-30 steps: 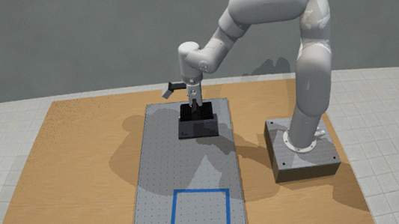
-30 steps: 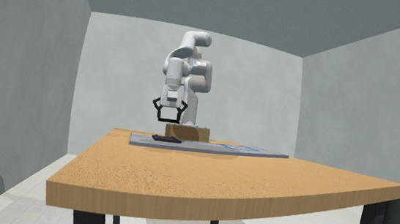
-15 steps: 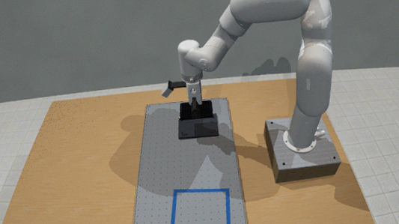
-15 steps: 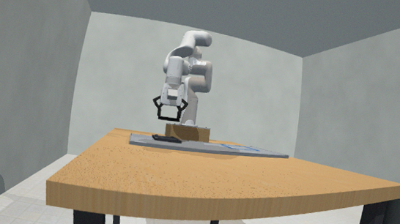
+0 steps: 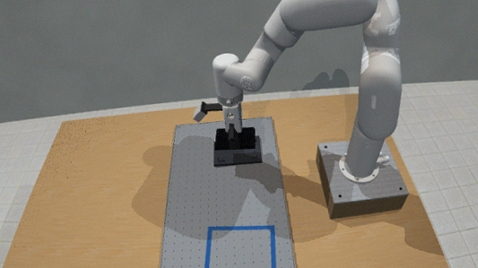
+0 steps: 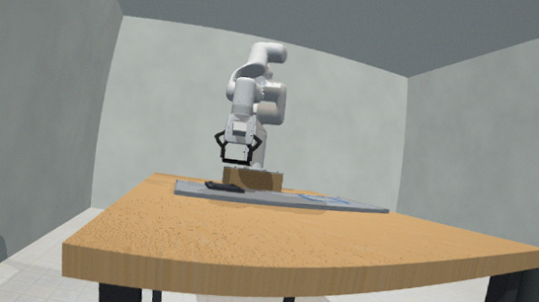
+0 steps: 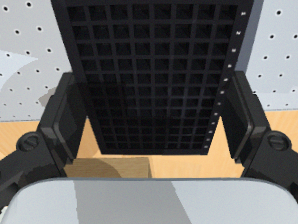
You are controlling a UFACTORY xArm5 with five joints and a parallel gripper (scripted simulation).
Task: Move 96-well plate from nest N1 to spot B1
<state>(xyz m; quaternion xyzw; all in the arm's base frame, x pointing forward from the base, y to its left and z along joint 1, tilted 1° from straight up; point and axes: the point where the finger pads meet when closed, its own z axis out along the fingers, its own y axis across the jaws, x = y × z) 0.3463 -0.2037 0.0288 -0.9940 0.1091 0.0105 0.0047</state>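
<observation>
The dark plate nest lies 100 mm below my hand, 30 mm to the right of it and 10 mm behind it. Round my hand: 96-well plate 10 mm below.
</observation>
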